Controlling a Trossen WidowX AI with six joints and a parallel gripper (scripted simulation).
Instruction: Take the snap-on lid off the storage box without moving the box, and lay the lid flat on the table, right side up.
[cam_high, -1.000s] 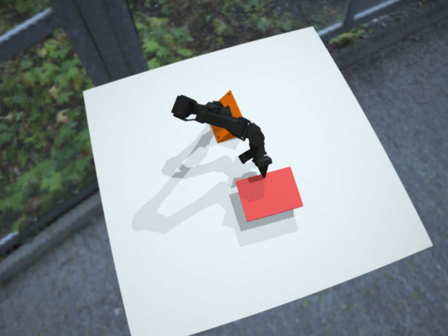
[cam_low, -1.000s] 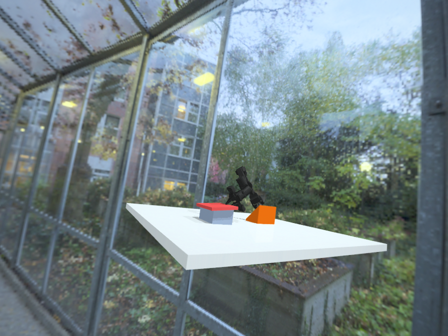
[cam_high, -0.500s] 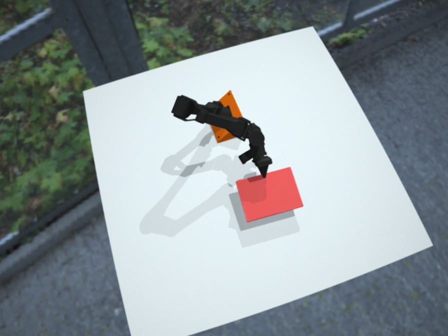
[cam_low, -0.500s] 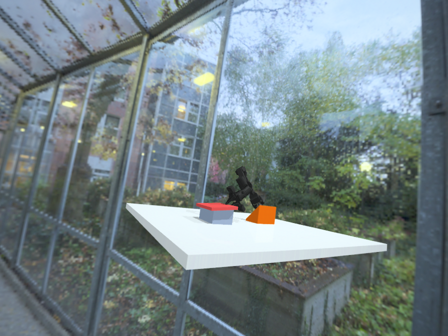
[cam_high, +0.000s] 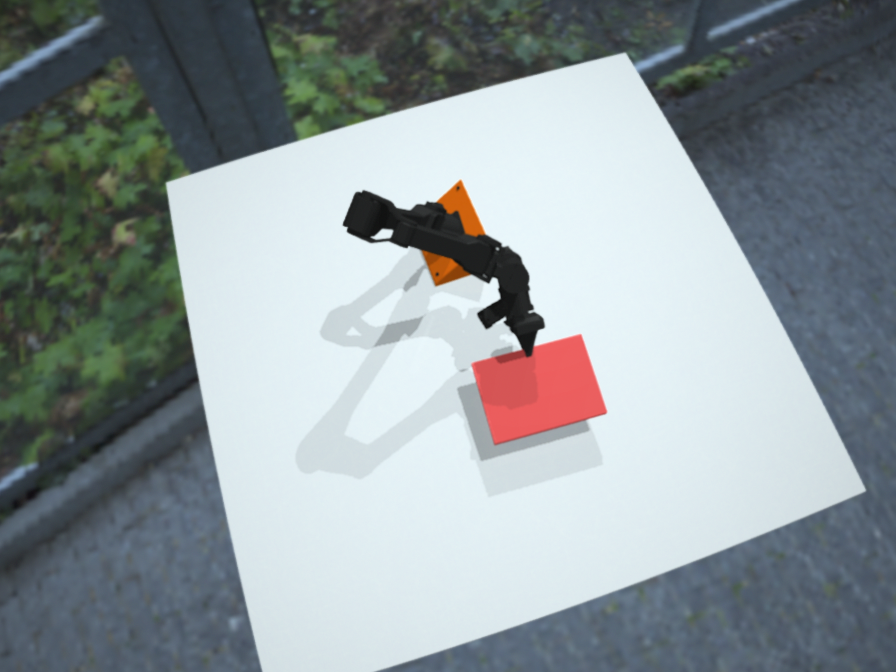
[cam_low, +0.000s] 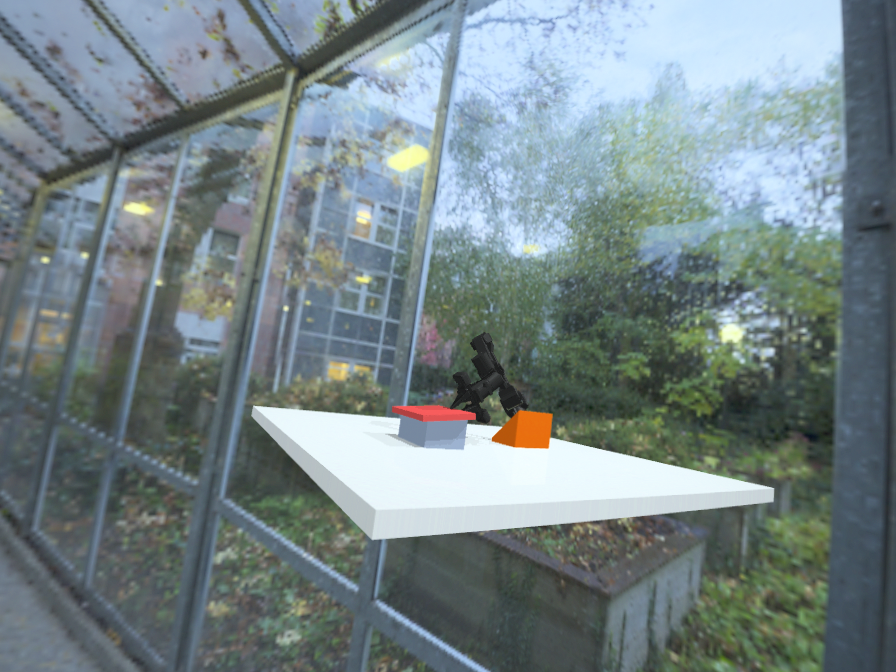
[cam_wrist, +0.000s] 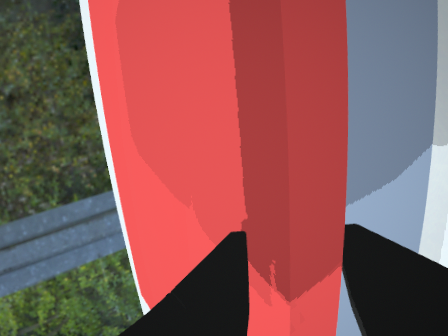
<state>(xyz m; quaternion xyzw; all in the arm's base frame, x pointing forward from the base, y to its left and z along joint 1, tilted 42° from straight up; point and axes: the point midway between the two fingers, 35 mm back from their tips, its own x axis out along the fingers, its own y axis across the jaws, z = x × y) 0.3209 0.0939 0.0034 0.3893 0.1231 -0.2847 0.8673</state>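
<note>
Right now the red lid is 8 cm ahead of my gripper tip. From my gripper tip the other things lie so: grey storage box (7 cm ahead, 5 cm below).
</note>
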